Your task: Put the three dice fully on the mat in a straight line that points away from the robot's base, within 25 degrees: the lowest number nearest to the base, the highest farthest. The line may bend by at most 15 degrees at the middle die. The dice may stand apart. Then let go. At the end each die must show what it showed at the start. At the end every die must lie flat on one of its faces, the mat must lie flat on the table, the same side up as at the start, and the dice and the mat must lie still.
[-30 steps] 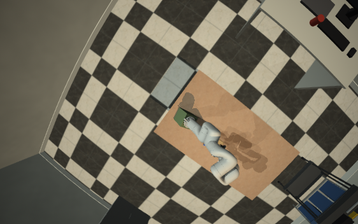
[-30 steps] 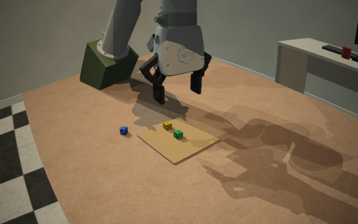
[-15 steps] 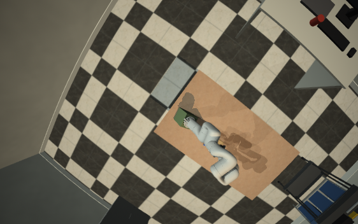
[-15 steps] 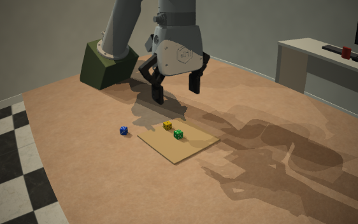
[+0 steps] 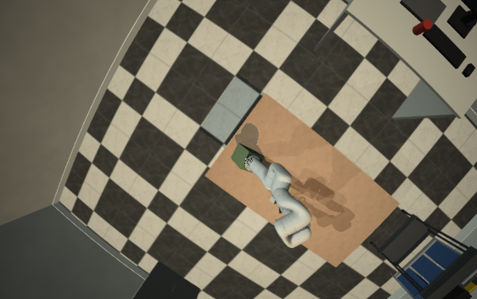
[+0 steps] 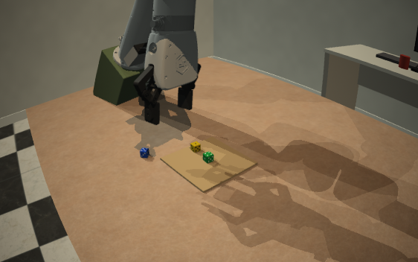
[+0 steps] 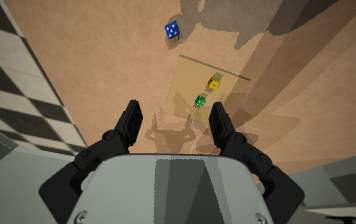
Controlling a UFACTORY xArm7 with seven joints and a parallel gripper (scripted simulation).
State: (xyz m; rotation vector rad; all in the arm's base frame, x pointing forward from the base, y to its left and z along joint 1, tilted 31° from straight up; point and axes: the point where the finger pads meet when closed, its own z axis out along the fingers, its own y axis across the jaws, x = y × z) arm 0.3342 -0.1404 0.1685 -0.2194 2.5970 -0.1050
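Now: hand 11 cm above the blue die, 6 cm past it and 3 cm to the left of it. Round my hand: tan mat 11 cm below, 5 cm to the left, 5 cm ahead; green die 10 cm below, 5 cm to the left, 5 cm ahead; yellow die 10 cm below, 6 cm to the left.
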